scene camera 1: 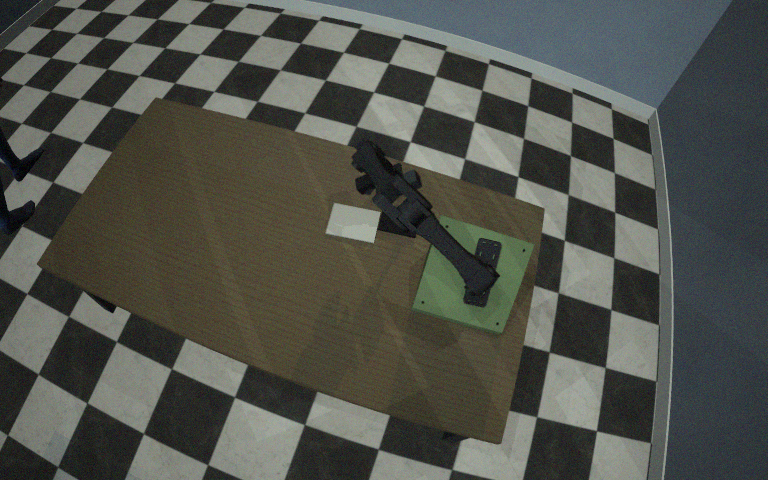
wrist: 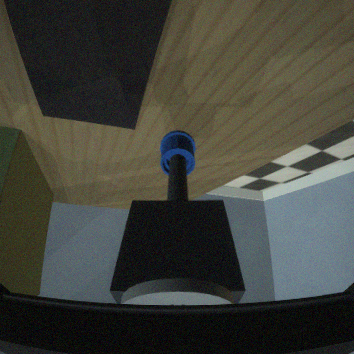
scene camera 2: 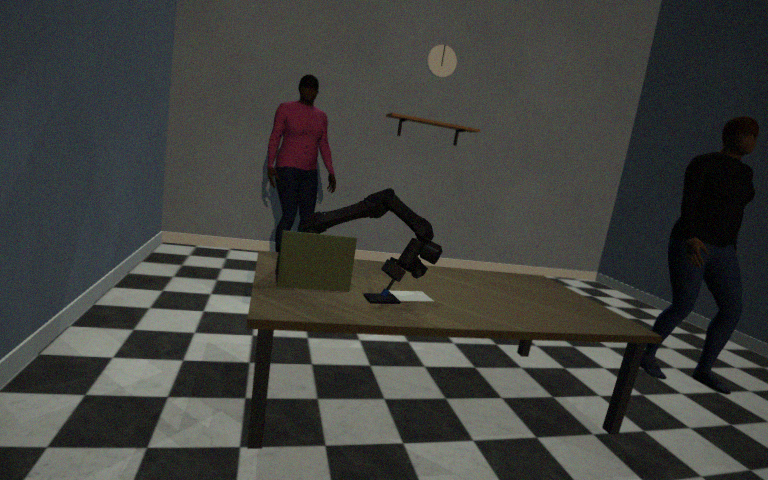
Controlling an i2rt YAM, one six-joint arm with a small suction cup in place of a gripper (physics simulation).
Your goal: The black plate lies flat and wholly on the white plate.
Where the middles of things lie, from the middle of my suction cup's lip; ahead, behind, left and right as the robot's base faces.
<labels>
Now: suction cup 80 mm to the right of the black plate (wrist: 94, 68), 50 mm above it and 20 mm short of it. Round my suction cup: white plate (scene camera 1: 345, 221) 160 mm ahead, 120 mm to the left, 50 mm below.
</labels>
